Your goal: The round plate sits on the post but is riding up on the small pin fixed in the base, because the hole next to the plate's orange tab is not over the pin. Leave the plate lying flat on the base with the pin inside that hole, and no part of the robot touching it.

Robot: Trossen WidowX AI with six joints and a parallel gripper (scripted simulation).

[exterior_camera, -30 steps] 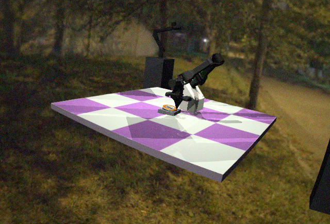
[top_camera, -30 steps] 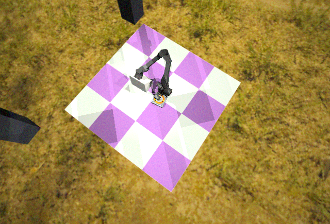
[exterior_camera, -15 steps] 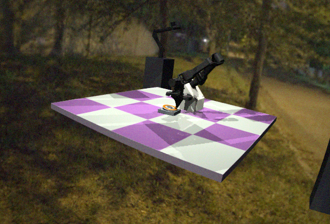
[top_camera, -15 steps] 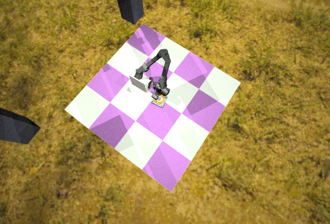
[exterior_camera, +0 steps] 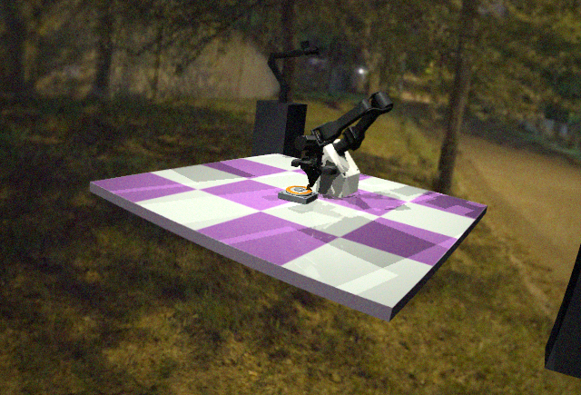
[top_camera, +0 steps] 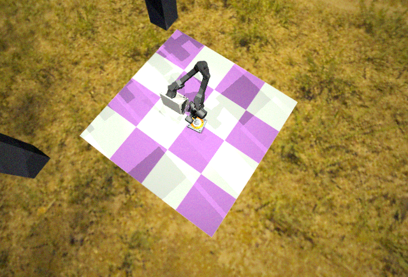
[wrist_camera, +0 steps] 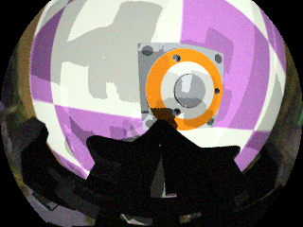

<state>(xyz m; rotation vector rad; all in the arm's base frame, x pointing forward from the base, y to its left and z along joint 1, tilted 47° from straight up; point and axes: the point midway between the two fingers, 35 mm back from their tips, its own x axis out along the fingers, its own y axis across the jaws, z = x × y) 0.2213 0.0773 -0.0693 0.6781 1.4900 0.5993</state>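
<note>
My gripper tip is 4 cm short of the square grey base, 3 cm to the left of it and 2 cm above it.
</note>
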